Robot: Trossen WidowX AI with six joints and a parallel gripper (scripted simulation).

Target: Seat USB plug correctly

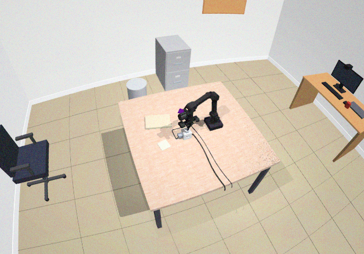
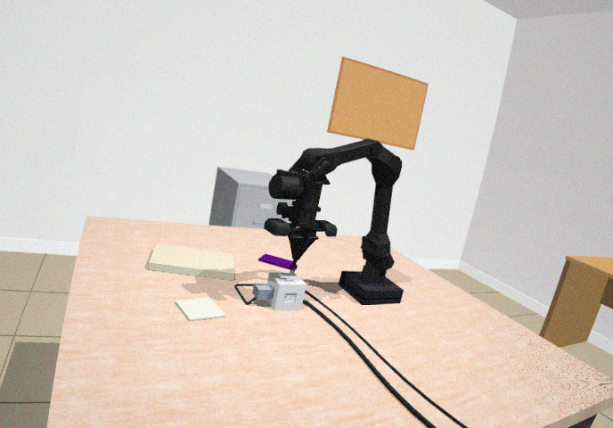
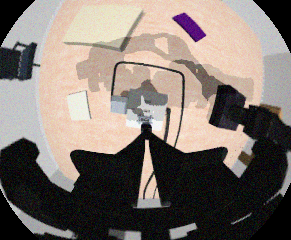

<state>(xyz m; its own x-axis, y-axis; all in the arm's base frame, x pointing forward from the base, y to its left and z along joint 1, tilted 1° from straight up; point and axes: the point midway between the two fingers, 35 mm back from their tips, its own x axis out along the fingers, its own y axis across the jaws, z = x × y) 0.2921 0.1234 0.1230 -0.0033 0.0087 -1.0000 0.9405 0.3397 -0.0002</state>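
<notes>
My gripper tip is now 2 cm above the dark USB plug. Round my gripper tip: beige book 25 cm ahead, 23 cm to the right, 12 cm below; then purple item 34 cm to the right, 13 cm below, 4 cm behind; then white pad 23 cm ahead, 13 cm below, 6 cm to the left.
</notes>
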